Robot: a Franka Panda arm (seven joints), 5 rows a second.
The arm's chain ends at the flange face. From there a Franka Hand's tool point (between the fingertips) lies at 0.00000 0.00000 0.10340 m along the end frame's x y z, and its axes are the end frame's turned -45 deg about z.
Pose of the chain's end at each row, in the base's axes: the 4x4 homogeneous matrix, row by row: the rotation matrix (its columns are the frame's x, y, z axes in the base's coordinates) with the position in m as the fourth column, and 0 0 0 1 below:
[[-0.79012 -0.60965 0.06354 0.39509], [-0.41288 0.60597 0.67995 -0.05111], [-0.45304 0.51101 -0.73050 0.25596], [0 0 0 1]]
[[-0.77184 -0.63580 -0.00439 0.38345], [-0.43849 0.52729 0.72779 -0.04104], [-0.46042 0.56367 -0.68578 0.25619], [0 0 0 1]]
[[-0.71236 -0.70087 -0.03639 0.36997], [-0.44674 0.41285 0.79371 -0.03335], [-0.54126 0.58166 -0.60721 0.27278], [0 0 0 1]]
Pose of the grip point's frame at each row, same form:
[[-0.12761 -0.98979 0.06354 0.40166], [-0.72044 0.13654 0.67995 0.01920], [-0.68169 0.04099 -0.73050 0.18043], [0 0 0 1]]
[[-0.09619 -0.99535 -0.00439 0.38300], [-0.68291 0.06279 0.72779 0.03421], [-0.72414 0.07301 -0.68578 0.18528], [0 0 0 1]]
[[-0.00812 -0.99930 -0.03639 0.36621], [-0.60782 -0.02396 0.79371 0.04872], [-0.79402 0.02857 -0.60721 0.20999], [0 0 0 1]]

